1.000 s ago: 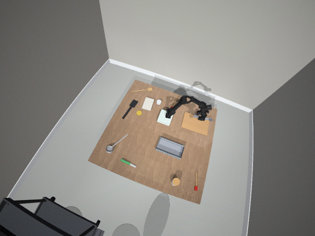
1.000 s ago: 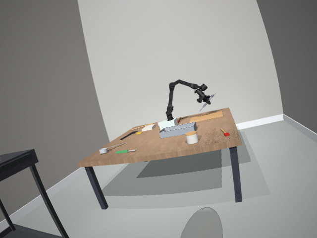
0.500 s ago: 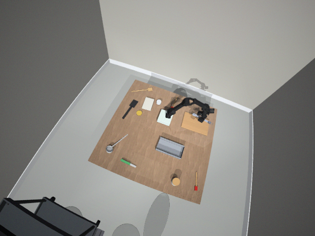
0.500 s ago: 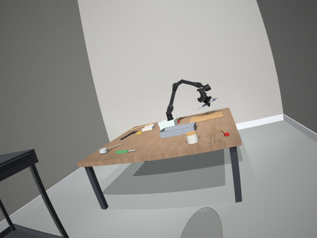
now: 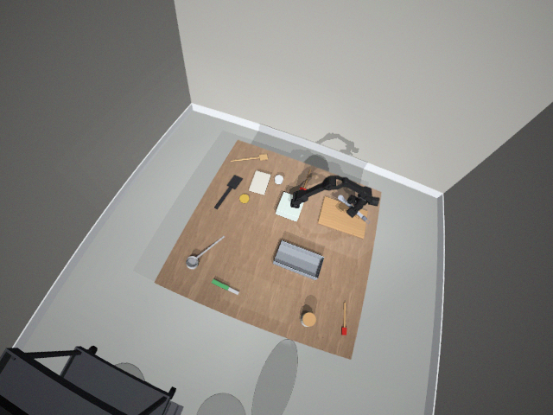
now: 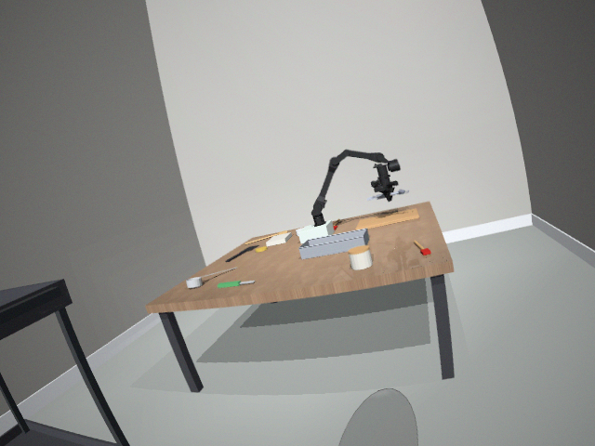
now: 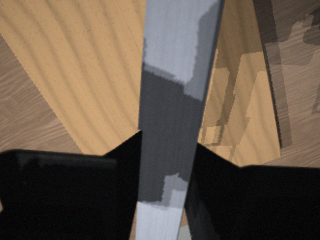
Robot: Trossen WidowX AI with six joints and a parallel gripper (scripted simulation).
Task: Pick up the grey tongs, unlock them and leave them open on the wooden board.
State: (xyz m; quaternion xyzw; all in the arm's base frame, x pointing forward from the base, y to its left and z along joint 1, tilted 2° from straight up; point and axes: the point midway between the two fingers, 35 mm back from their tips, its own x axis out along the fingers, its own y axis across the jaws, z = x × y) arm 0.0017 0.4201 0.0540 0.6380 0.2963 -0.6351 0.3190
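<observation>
Now: the wooden board 10 mm behind my gripper tip, 30 mm to the right of it and 100 mm below it. The rest, counted from my gripper tip: lidded canister 760 mm ahead, 240 mm to the right, 70 mm below; then grey roasting tin 390 mm ahead, 340 mm to the right, 80 mm below; then red-tipped tool 740 mm ahead, 100 mm below.
</observation>
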